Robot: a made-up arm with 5 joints.
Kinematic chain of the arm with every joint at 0, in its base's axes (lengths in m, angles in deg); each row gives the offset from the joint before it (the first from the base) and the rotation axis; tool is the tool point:
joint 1: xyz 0 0 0.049 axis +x
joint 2: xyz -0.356 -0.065 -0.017 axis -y
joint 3: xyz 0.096 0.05 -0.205 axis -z
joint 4: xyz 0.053 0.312 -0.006 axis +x
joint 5: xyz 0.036 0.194 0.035 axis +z
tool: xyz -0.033 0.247 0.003
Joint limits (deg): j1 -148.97..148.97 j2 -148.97..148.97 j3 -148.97..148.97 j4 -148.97..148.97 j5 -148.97..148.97
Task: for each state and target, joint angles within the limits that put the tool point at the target. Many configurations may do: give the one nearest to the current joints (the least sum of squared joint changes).
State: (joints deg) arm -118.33 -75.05 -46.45 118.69 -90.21
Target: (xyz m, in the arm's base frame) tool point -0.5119 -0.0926 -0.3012
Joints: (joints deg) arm -100.53 -83.94 -69.70 125.25 -121.24
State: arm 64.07 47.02 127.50 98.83 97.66
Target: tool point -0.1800 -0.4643 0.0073
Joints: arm 72.37 65.85 135.15 63.06 71.22
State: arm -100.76 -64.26 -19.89 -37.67 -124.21
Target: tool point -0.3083 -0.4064 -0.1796
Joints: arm -115.66 -35.74 -24.33 -21.20 -148.97
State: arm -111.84 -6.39 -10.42 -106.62 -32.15
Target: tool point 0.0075 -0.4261 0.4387
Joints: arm -142.30 5.68 3.76 -121.48 -34.88
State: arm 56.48 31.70 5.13 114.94 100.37
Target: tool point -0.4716 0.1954 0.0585
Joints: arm 48.84 14.81 -24.94 106.07 95.69
